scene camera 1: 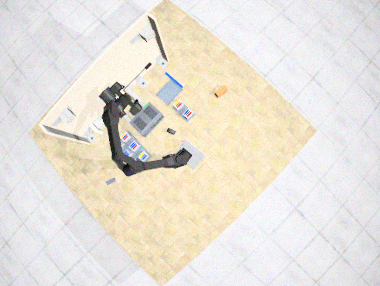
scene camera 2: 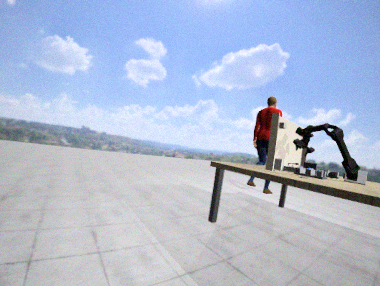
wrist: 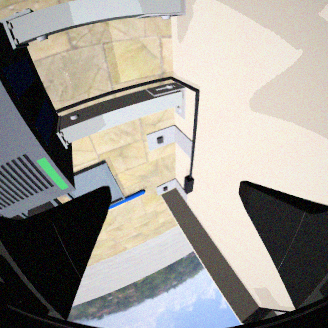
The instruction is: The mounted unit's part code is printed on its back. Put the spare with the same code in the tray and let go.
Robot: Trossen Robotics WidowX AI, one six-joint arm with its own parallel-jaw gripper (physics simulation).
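Seen in the pictures: gripper, fingertip midpoint: (scene camera 1: 130, 93) (scene camera 2: 300, 153) (wrist: 175, 190); arm's base, origin of the base link: (scene camera 1: 185, 154) (scene camera 2: 352, 177).
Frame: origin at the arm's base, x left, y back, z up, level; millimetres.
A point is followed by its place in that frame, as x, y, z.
Observation:
The grey vented unit (scene camera 1: 146, 119) {-12, -276, 59} (wrist: 15, 115) {-3, -333, 61} with a green mark stands near the wall panel; no code is readable on it. Spares with coloured stripes (scene camera 1: 133, 146) {148, -249, 13} lie in a group partly hidden under the arm. Two more striped spares (scene camera 1: 188, 114) {-179, -127, 14} lie on the unit's other side. A flat blue-grey tray (scene camera 1: 169, 91) {-223, -311, -36} (wrist: 97, 180) {-198, -328, -36} lies beyond the unit, with a blue strip at its edge. My gripper (scene camera 1: 131, 95) {-63, -414, 133} (wrist: 175, 190) {-63, -414, 133} is open and empty, raised between the unit and the wall panel. In the wrist view, the unit is left of and partly behind the left finger.
The wall panel (scene camera 1: 100, 55) (scene camera 2: 287, 140) (wrist: 230, 135) stands close by. Two rails (wrist: 100, 12) {43, -422, 2} (wrist: 120, 110) {-63, -413, 1} and a black cable (wrist: 194, 135) {-125, -502, 33} run near it. An orange block (scene camera 1: 220, 91) {-394, -74, 11} and a small black object (scene camera 1: 171, 131) {-49, -139, 9} lie farther off. A person (scene camera 2: 265, 127) stands behind the panel.

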